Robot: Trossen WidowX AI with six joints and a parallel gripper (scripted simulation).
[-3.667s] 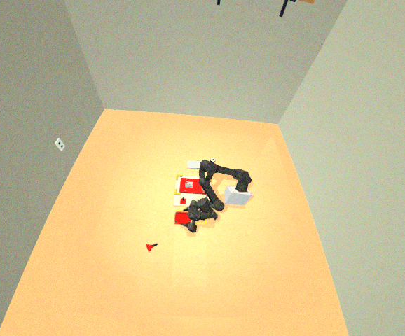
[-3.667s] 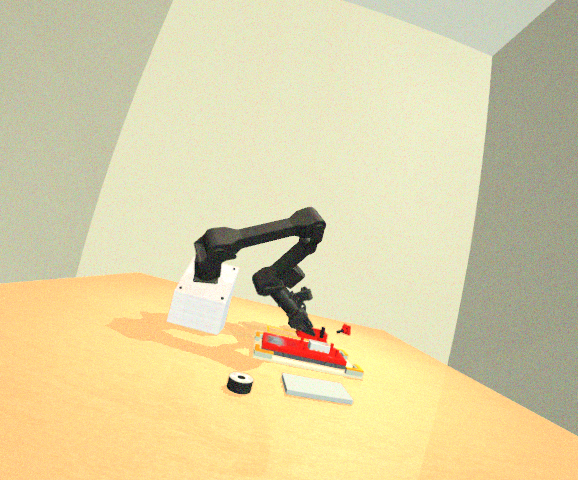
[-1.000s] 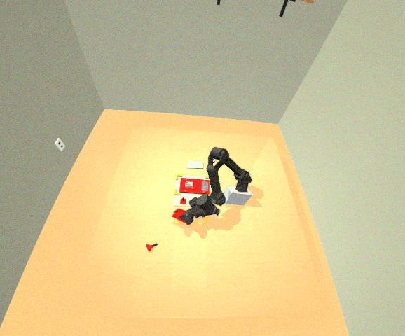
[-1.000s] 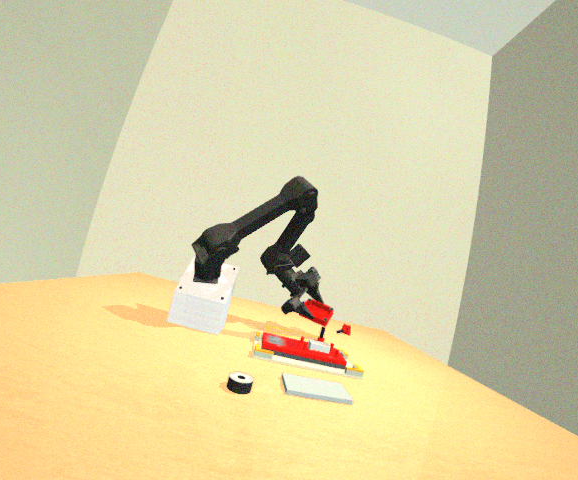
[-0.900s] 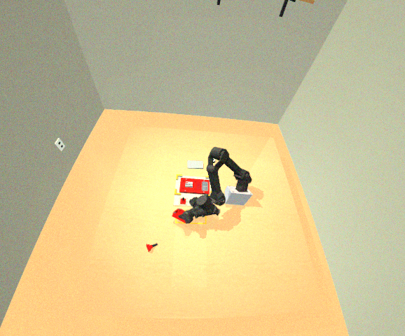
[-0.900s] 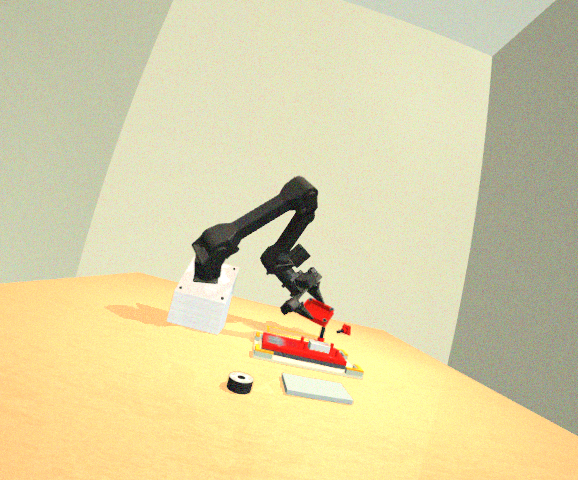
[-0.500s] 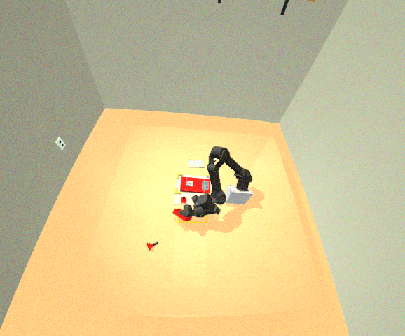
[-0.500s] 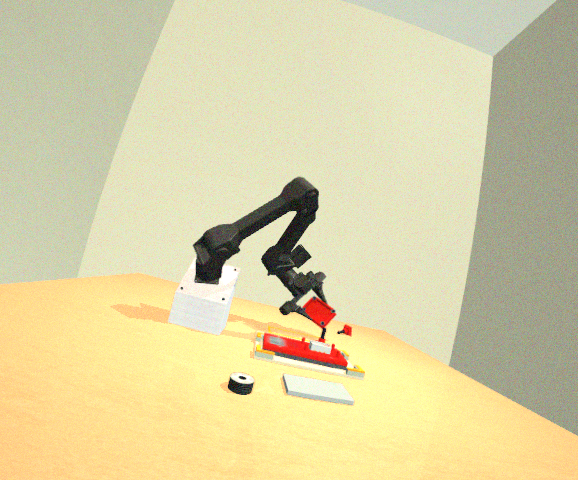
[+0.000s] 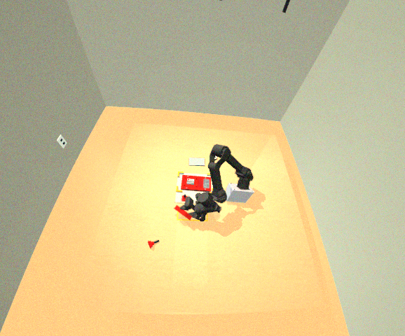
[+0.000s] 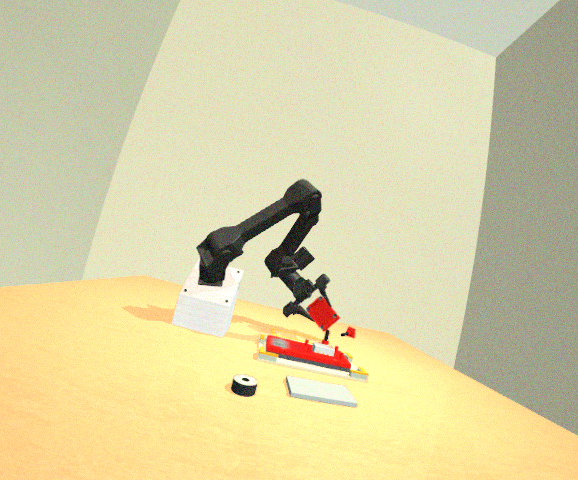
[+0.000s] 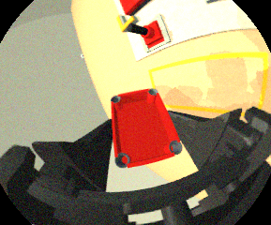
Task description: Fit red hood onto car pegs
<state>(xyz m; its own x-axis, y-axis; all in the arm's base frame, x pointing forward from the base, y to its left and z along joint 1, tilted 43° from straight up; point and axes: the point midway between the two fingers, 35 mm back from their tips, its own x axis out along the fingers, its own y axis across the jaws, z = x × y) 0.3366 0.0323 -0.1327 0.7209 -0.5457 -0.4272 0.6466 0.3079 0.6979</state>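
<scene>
Now: gripper tip 1 cm to the right of the red hood. From my gripper tip the other things lie so: black wheel (44 cm to the right, 26 cm behind, 8 cm below); grey engine block (22 cm to the right, 6 cm below, 6 cm behind).
</scene>
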